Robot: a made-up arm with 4 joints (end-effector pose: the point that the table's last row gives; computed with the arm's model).
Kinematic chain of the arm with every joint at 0, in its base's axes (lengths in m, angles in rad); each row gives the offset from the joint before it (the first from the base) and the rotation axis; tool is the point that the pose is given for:
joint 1: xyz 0 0 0.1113 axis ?
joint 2: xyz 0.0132 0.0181 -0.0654 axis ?
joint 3: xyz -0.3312 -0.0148 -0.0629 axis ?
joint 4: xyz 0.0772 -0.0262 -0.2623 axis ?
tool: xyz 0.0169 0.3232 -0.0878
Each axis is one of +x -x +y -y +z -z.
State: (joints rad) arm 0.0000 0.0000 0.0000 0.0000
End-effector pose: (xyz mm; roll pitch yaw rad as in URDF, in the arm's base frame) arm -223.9 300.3 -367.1 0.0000 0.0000 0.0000
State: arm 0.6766 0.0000 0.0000 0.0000
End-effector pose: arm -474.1 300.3 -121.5 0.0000 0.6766 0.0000
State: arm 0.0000 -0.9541 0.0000 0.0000
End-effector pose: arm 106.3 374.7 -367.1 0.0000 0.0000 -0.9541
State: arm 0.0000 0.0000 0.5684 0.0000
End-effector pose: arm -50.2 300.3 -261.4 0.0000 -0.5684 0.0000
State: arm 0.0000 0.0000 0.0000 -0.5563
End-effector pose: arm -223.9 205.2 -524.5 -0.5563 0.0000 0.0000
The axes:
joint 1: +y
joint 2: +z
joint 3: -y
joint 4: +x

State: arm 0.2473 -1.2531 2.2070 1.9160
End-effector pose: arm -207.6 419.3 65.6 -0.8012 -0.9708 1.5408
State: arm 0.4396 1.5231 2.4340 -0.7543
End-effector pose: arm 37.0 -22.2 479.6 1.8249 -0.6480 -1.2600
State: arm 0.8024 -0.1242 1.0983 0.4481
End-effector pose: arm -139.1 317.7 59.3 0.3548 -0.2985 -0.0590
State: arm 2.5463 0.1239 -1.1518 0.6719
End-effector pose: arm 204.7 231.8 572.5 -2.5515 -0.5586 3.0823
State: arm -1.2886 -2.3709 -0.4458 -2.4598
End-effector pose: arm 526.7 558.3 32.5 -0.8206 0.8357 -1.2146
